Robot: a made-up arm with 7 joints. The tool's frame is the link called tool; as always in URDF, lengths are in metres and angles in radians. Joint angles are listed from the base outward.
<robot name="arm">
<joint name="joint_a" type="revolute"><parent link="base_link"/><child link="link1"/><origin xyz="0 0 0.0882"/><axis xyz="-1 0 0"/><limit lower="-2.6" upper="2.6"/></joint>
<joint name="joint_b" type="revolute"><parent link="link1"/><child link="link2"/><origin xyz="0.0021 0.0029 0.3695"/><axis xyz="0 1 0"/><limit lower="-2.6" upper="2.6"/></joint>
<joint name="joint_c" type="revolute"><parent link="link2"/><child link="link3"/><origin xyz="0.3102 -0.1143 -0.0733"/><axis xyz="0 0 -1"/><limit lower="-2.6" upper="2.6"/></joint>
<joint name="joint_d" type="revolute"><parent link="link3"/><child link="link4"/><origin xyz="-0.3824 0.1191 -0.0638"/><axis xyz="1 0 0"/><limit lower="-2.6" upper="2.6"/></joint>
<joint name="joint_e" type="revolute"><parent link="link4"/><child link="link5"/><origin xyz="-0.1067 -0.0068 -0.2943"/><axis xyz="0 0 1"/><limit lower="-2.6" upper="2.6"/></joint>
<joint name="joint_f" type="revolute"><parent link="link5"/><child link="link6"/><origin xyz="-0.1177 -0.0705 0.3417"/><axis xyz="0 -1 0"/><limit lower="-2.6" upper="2.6"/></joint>
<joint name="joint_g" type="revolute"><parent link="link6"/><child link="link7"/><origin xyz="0.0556 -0.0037 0.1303"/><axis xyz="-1 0 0"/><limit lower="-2.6" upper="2.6"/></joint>
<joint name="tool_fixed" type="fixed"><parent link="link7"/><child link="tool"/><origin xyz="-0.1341 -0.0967 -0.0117"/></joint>
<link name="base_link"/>
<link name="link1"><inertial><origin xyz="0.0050 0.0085 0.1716"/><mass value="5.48"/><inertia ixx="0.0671" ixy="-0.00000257" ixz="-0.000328" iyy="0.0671" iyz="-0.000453" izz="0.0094"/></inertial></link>
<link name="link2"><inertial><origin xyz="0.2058 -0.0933 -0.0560"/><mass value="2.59"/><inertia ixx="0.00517" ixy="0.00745" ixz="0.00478" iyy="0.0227" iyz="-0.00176" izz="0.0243"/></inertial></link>
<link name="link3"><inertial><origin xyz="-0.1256 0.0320 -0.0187"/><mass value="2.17"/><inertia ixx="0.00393" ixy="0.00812" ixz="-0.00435" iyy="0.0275" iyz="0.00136" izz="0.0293"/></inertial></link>
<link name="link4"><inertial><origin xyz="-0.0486 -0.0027 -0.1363"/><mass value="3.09"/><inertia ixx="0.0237" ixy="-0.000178" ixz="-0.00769" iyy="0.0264" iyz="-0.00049" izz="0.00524"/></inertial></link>
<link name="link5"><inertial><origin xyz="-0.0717 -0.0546 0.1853"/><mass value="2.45"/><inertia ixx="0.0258" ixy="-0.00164" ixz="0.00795" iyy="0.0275" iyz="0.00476" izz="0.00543"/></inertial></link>
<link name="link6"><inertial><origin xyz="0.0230 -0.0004 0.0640"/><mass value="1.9"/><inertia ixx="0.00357" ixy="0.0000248" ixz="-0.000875" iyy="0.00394" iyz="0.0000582" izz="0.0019"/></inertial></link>
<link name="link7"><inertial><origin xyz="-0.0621 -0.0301 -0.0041"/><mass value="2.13"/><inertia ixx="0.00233" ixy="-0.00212" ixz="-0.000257" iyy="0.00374" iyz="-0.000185" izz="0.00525"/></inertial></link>
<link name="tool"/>
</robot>
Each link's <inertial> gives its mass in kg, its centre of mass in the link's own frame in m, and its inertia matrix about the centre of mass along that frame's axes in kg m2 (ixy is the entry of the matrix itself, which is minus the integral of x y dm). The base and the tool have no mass. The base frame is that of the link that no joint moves.
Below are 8 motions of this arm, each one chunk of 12 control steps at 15 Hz.
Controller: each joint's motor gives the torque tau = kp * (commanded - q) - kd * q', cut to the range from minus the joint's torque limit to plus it. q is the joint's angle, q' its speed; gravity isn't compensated. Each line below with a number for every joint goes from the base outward.
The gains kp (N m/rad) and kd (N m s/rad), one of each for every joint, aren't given. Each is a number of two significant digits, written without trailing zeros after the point. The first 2 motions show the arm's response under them.
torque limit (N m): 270 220 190 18 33 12 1.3
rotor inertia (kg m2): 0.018 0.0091 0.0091 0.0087 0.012 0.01 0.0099
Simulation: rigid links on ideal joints. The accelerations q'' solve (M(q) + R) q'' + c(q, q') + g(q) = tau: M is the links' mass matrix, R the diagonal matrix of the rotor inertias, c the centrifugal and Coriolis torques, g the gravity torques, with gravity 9.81 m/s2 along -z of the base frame. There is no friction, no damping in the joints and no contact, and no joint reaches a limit. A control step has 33 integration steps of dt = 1/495 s. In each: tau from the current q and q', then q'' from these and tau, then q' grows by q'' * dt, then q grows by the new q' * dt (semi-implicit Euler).
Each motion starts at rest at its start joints. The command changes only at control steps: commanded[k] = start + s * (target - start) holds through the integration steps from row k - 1 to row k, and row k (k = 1, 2, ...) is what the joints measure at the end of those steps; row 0 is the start. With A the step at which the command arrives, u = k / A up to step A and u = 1 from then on. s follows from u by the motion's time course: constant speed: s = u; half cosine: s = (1 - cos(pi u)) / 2; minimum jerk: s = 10 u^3 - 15 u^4 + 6 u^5; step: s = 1 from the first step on.
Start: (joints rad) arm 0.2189 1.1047 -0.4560 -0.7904 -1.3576 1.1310 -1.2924
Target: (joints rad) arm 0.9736 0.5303 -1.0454 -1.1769 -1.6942 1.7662 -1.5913
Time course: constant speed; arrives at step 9
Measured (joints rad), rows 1 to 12:
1: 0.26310 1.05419 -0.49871 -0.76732 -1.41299 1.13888 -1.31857
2: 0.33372 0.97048 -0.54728 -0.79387 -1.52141 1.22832 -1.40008
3: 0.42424 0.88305 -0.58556 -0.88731 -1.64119 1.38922 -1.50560
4: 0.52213 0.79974 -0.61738 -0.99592 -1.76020 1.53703 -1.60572
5: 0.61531 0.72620 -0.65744 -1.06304 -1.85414 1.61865 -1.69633
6: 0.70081 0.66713 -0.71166 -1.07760 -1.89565 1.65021 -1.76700
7: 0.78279 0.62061 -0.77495 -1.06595 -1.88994 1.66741 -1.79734
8: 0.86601 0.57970 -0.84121 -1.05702 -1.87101 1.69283 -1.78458
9: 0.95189 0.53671 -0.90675 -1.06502 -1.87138 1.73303 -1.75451
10: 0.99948 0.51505 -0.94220 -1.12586 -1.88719 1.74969 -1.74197
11: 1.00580 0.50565 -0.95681 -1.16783 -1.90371 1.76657 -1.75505
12: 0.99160 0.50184 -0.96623 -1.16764 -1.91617 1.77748 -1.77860
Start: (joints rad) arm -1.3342 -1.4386 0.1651 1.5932 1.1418 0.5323 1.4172
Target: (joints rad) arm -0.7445 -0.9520 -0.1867 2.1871 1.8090 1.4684 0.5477
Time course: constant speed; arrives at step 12
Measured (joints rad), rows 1 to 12:
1: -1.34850 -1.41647 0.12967 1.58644 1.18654 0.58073 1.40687
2: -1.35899 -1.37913 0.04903 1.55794 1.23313 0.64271 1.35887
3: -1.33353 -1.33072 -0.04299 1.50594 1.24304 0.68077 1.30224
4: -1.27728 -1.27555 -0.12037 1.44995 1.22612 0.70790 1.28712
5: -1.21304 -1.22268 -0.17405 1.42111 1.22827 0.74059 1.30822
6: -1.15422 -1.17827 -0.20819 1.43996 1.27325 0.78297 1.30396
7: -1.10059 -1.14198 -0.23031 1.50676 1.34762 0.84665 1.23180
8: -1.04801 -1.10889 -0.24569 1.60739 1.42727 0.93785 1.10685
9: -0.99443 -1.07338 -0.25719 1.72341 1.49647 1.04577 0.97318
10: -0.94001 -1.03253 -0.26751 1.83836 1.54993 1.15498 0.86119
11: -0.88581 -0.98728 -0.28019 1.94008 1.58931 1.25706 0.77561
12: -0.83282 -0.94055 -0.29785 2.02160 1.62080 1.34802 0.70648
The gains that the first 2 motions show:
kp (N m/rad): 470 280 260 37 42 14 2.8
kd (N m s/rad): 23 21 23 2.3 1.8 0.61 0.16
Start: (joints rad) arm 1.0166 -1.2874 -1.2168 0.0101 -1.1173 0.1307 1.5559
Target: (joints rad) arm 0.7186 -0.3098 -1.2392 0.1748 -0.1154 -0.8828 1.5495
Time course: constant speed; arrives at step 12
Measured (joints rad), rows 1 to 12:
1: 1.03179 -1.23903 -1.18581 -0.02573 -1.08994 0.12293 1.56193
2: 1.04769 -1.16697 -1.12752 -0.03671 -1.09607 0.09529 1.62381
3: 1.03999 -1.08409 -1.06635 -0.02595 -1.08415 0.03696 1.75603
4: 1.00254 -0.99430 -1.01913 -0.00105 -1.03046 -0.02621 1.88280
5: 0.94454 -0.90252 -0.99359 0.02844 -0.94114 -0.09051 1.92846
6: 0.88261 -0.81328 -0.98954 0.05789 -0.83285 -0.16913 1.88693
7: 0.83077 -0.72790 -1.00211 0.08972 -0.71640 -0.27769 1.80322
8: 0.79499 -0.64475 -1.02561 0.12940 -0.59366 -0.42737 1.72096
9: 0.77403 -0.56200 -1.05587 0.18048 -0.46240 -0.61893 1.65688
10: 0.76182 -0.47973 -1.08962 0.23901 -0.32350 -0.83770 1.60550
11: 0.74901 -0.39891 -1.12167 0.28952 -0.18730 -1.05042 1.56031
12: 0.72609 -0.31908 -1.14482 0.31393 -0.07142 -1.21167 1.53409

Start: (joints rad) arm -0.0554 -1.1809 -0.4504 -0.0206 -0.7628 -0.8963 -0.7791
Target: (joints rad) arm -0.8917 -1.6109 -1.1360 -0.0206 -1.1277 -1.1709 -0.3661
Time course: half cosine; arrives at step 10
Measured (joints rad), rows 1 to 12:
1: -0.08372 -1.17177 -0.44889 -0.01064 -0.79481 -0.89845 -0.78672
2: -0.15473 -1.16887 -0.45366 0.01325 -0.85175 -0.87723 -0.79885
3: -0.25506 -1.18987 -0.48249 0.03273 -0.91057 -0.85740 -0.79278
4: -0.37684 -1.23610 -0.54702 0.03710 -0.96002 -0.87415 -0.75333
5: -0.51608 -1.30157 -0.64896 0.02967 -0.99603 -0.93496 -0.67851
6: -0.66663 -1.37708 -0.78024 0.01587 -1.01908 -1.02702 -0.57599
7: -0.81744 -1.45138 -0.92491 -0.00410 -1.03372 -1.12641 -0.46180
8: -0.95460 -1.51355 -1.06161 -0.02974 -1.04560 -1.19873 -0.35916
9: -1.06480 -1.55778 -1.16736 -0.05338 -1.05795 -1.21532 -0.29274
10: -1.13694 -1.58120 -1.22467 -0.06664 -1.07109 -1.17641 -0.27788
11: -1.16699 -1.58622 -1.23227 -0.06360 -1.09097 -1.11304 -0.30768
12: -1.16192 -1.58118 -1.20746 -0.04639 -1.11811 -1.06878 -0.35660

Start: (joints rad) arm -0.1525 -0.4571 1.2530 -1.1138 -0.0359 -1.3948 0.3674
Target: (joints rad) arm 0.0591 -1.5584 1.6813 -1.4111 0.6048 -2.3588 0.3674
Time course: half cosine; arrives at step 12
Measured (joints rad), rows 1 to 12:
1: -0.14709 -0.42512 1.24814 -1.07355 -0.03213 -1.43383 0.37519
2: -0.11662 -0.41351 1.23249 -1.01526 -0.00734 -1.58318 0.40926
3: -0.07063 -0.45472 1.21590 -0.96507 0.02366 -1.79236 0.44219
4: -0.02431 -0.53843 1.21251 -0.93359 0.06733 -1.99505 0.45576
5: 0.01640 -0.65145 1.23104 -0.93163 0.13077 -2.15091 0.47190
6: 0.05070 -0.78364 1.27178 -0.95761 0.20825 -2.24806 0.50348
7: 0.07872 -0.92578 1.32847 -1.00234 0.29218 -2.30696 0.53342
8: 0.10054 -1.06925 1.39107 -1.05916 0.37538 -2.35524 0.54330
9: 0.11651 -1.20630 1.44904 -1.12570 0.45145 -2.40635 0.52982
10: 0.12737 -1.32948 1.49467 -1.19921 0.51518 -2.45952 0.50088
11: 0.13424 -1.43071 1.52443 -1.27227 0.56139 -2.50788 0.46761
12: 0.13811 -1.50095 1.53800 -1.33312 0.58471 -2.54314 0.43974

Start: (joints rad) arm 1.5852 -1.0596 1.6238 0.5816 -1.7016 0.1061 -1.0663
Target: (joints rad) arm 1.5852 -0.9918 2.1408 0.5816 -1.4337 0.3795 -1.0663
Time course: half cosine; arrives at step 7
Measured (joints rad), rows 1 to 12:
1: 1.61789 -1.06677 1.64332 0.58282 -1.69605 0.13739 -1.06711
2: 1.68727 -1.08036 1.68295 0.58209 -1.61721 0.20621 -1.04181
3: 1.76902 -1.08932 1.73491 0.58942 -1.49206 0.27346 -0.94896
4: 1.84601 -1.08796 1.79451 0.61025 -1.36834 0.32838 -0.81833
5: 1.90440 -1.07670 1.85476 0.63600 -1.26868 0.36935 -0.71534
6: 1.93535 -1.05911 1.90814 0.65364 -1.20488 0.39757 -0.67686
7: 1.93581 -1.04022 1.94748 0.65372 -1.18512 0.41547 -0.69552
8: 1.91035 -1.02574 1.97345 0.63458 -1.20271 0.42102 -0.74318
9: 1.87051 -1.01935 1.99574 0.60700 -1.23856 0.42080 -0.79612
10: 1.82823 -1.02103 2.02057 0.58513 -1.27752 0.42837 -0.84294
11: 1.79142 -1.02835 2.04625 0.57395 -1.31129 0.44163 -0.88049
12: 1.76419 -1.03783 2.06762 0.57238 -1.33637 0.44938 -0.90820

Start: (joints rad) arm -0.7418 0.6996 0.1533 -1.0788 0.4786 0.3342 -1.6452
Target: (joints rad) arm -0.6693 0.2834 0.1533 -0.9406 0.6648 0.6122 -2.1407
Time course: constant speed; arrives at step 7
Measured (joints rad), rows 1 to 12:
1: -0.76022 0.65793 0.14571 -1.07325 0.52250 0.28098 -1.67857
2: -0.77967 0.59544 0.11481 -1.01429 0.59161 0.22950 -1.73516
3: -0.79419 0.53337 0.07627 -0.91858 0.64030 0.29464 -1.76731
4: -0.80232 0.47273 0.03982 -0.81929 0.66455 0.45865 -1.78011
5: -0.80423 0.41131 0.00982 -0.73572 0.67908 0.63976 -1.80866
6: -0.80084 0.34763 -0.01118 -0.67378 0.69633 0.77489 -1.87004
7: -0.79187 0.28373 -0.02120 -0.63391 0.72010 0.85442 -1.95262
8: -0.78499 0.24628 -0.01871 -0.61071 0.72354 0.87186 -2.00446
9: -0.77854 0.23708 -0.00964 -0.61333 0.71567 0.85485 -2.01719
10: -0.77118 0.24049 0.00105 -0.64284 0.71062 0.81839 -2.01426
11: -0.76397 0.24685 0.01137 -0.68530 0.70926 0.76985 -2.01166
12: -0.75791 0.25204 0.02097 -0.72399 0.70826 0.72297 -2.01410

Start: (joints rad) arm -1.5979 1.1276 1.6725 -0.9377 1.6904 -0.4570 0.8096
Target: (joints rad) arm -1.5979 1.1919 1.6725 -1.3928 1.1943 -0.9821 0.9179
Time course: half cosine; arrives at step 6
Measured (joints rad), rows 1 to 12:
1: -1.61415 1.12994 1.68759 -0.94155 1.72175 -0.44474 0.76558
2: -1.61431 1.13425 1.70362 -0.98494 1.66683 -0.47301 0.68911
3: -1.60999 1.13945 1.71711 -1.06780 1.54559 -0.58404 0.67157
4: -1.60842 1.14856 1.72530 -1.19067 1.41879 -0.73896 0.73353
5: -1.60917 1.16362 1.72841 -1.33142 1.32743 -0.89036 0.82891
6: -1.61009 1.18137 1.72838 -1.44184 1.29471 -1.00495 0.90284
7: -1.60975 1.19702 1.72726 -1.48660 1.29869 -1.06413 0.92766
8: -1.60879 1.20729 1.72558 -1.47395 1.30099 -1.06759 0.90921
9: -1.60854 1.20997 1.72356 -1.43660 1.29533 -1.03578 0.87071
10: -1.60918 1.20539 1.72200 -1.40277 1.28777 -0.99961 0.83454
11: -1.61025 1.19680 1.72133 -1.38547 1.28182 -0.97834 0.81211
12: -1.61120 1.18854 1.72151 -1.38459 1.27897 -0.97290 0.80540

